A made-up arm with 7 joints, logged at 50 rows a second.
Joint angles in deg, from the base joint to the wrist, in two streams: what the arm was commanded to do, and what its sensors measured. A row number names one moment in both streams.
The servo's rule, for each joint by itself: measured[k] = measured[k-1] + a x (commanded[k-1-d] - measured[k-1]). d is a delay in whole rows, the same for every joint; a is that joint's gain. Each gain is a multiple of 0.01, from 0.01 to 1. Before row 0 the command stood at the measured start. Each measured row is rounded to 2 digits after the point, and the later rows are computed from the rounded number. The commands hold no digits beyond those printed.
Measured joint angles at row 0:
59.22, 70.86, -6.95, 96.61, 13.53, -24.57, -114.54
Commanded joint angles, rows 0 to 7:
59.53, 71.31, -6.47, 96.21, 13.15, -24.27, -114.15
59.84, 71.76, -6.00, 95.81, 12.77, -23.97, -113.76
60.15, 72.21, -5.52, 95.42, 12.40, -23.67, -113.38
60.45, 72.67, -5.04, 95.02, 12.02, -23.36, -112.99
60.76, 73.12, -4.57, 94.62, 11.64, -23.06, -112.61
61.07, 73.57, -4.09, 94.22, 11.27, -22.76, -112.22
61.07, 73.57, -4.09, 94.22, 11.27, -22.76, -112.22
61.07, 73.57, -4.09, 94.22, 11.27, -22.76, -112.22
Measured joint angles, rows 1 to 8:
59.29, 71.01, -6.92, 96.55, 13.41, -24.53, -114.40
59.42, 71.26, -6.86, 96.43, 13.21, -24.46, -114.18
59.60, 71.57, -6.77, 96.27, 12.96, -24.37, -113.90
59.80, 71.93, -6.65, 96.07, 12.67, -24.25, -113.58
60.03, 72.32, -6.50, 95.84, 12.35, -24.11, -113.24
60.28, 72.73, -6.33, 95.58, 12.02, -23.95, -112.88
60.47, 73.01, -6.17, 95.36, 11.79, -23.81, -112.65
60.61, 73.19, -6.02, 95.18, 11.63, -23.68, -112.50
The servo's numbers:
d 0
a 0.24 0.33 0.07 0.16 0.31 0.12 0.35

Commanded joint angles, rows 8 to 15:
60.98, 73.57, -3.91, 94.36, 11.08, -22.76, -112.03
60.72, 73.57, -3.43, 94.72, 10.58, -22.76, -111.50
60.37, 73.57, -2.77, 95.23, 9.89, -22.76, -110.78
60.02, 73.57, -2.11, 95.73, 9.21, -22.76, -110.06
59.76, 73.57, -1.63, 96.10, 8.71, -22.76, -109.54
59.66, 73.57, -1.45, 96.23, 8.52, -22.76, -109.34
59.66, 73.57, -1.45, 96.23, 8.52, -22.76, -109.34
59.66, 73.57, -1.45, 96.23, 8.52, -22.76, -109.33
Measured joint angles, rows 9 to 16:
60.70, 73.32, -5.87, 95.05, 11.46, -23.57, -112.34
60.70, 73.40, -5.70, 95.00, 11.19, -23.47, -112.05
60.62, 73.46, -5.49, 95.04, 10.79, -23.38, -111.61
60.48, 73.50, -5.25, 95.15, 10.30, -23.31, -111.07
60.31, 73.52, -5.00, 95.30, 9.81, -23.24, -110.53
60.15, 73.54, -4.75, 95.45, 9.41, -23.18, -110.11
60.03, 73.55, -4.52, 95.57, 9.13, -23.13, -109.84
59.94, 73.56, -4.31, 95.68, 8.94, -23.09, -109.66

